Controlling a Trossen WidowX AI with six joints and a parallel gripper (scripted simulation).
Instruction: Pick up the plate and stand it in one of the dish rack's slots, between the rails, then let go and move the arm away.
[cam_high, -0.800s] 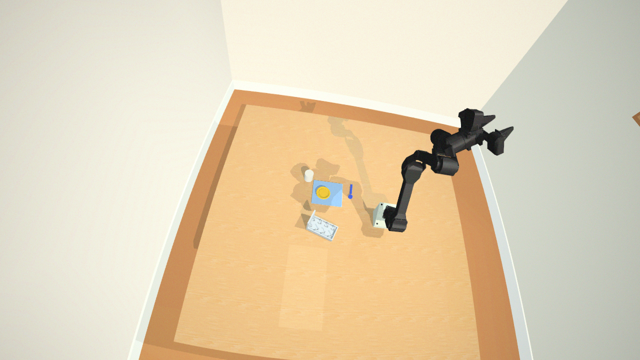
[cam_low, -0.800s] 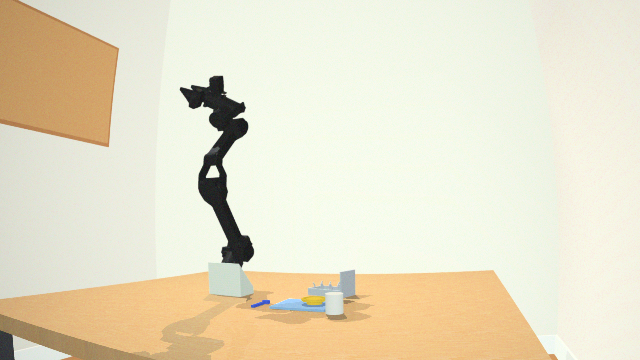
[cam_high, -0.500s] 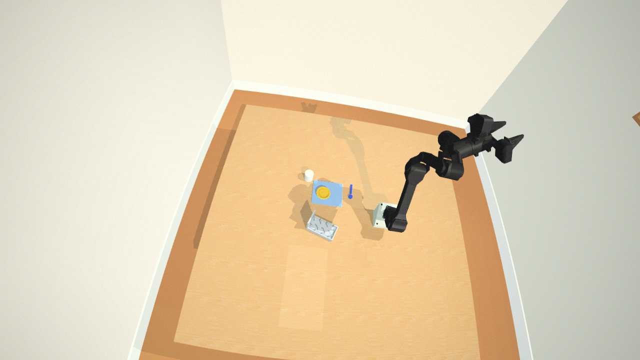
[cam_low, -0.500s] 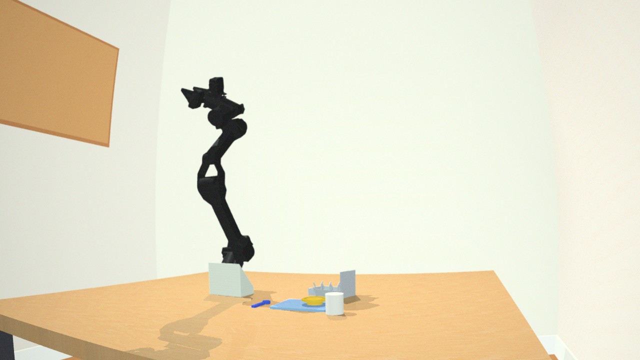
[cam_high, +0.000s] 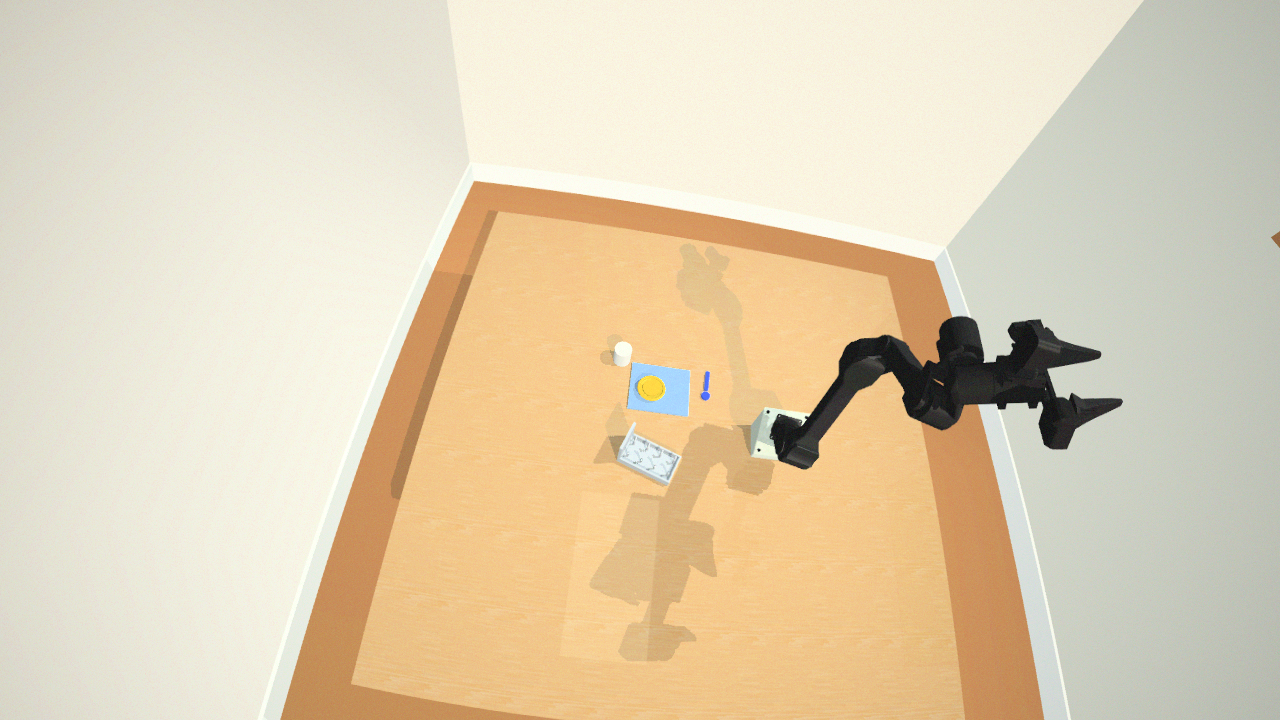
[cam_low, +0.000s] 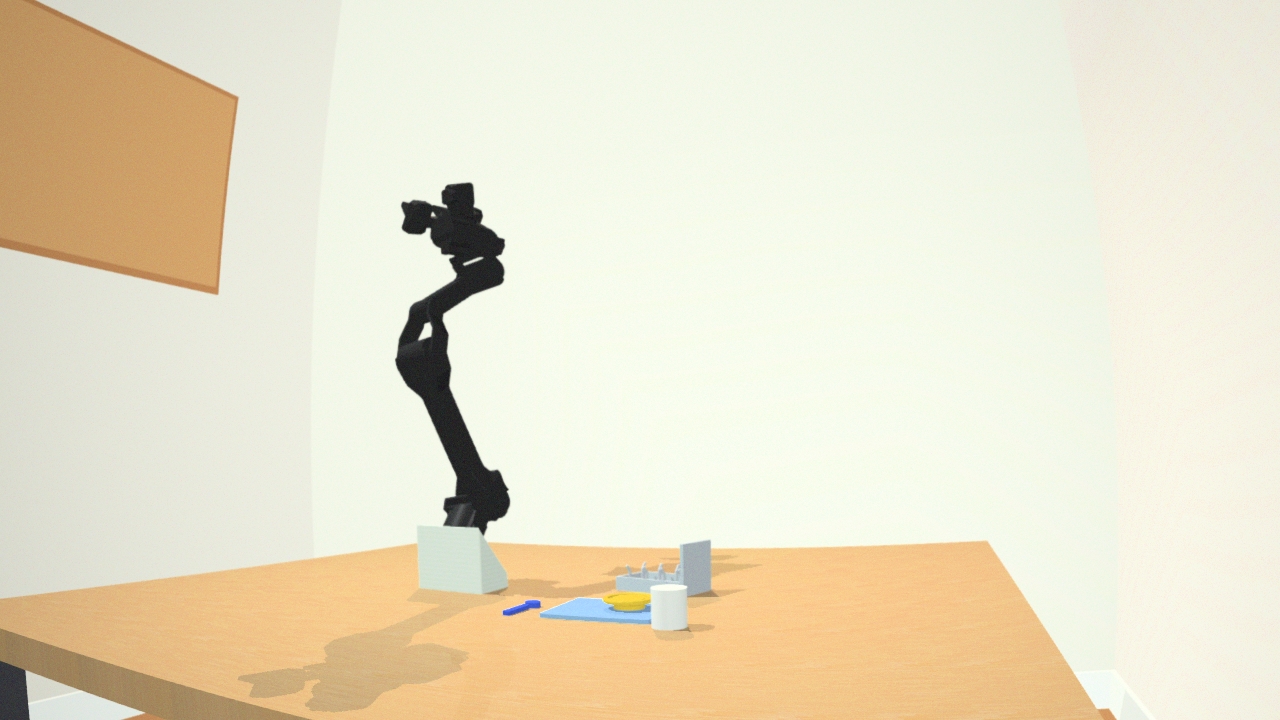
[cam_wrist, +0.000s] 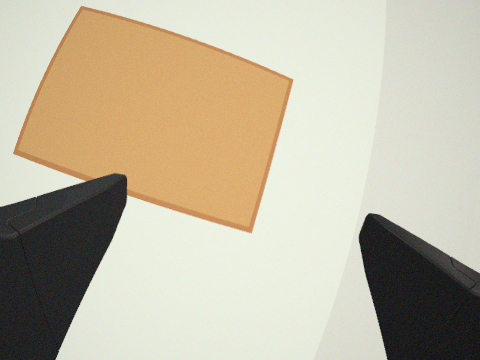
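Right now my gripper tip is 560 mm short of the yellow plate, 220 mm to the left of it and 690 mm above it. Also, from my gripper tip: grey dish rack: 530 mm ahead, 40 mm to the right, 680 mm below; then blue utensil: 420 mm ahead, 260 mm to the right, 700 mm below; then white cup: 650 mm ahead, 290 mm to the right, 680 mm below.
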